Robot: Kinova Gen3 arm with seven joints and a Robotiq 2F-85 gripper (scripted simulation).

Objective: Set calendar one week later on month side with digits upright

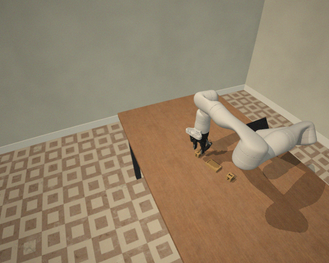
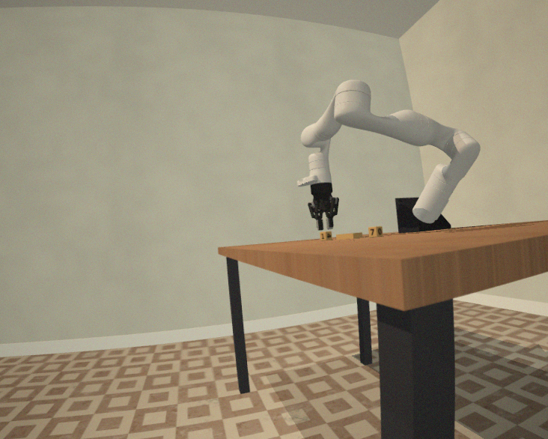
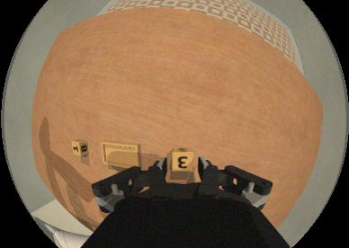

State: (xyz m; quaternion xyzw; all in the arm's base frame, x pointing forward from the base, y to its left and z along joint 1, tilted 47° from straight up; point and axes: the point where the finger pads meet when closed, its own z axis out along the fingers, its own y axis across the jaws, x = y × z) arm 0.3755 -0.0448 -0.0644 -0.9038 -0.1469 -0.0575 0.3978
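My gripper is now 10 cm to the right of the tray, 4 cm above it and 3 cm past it.
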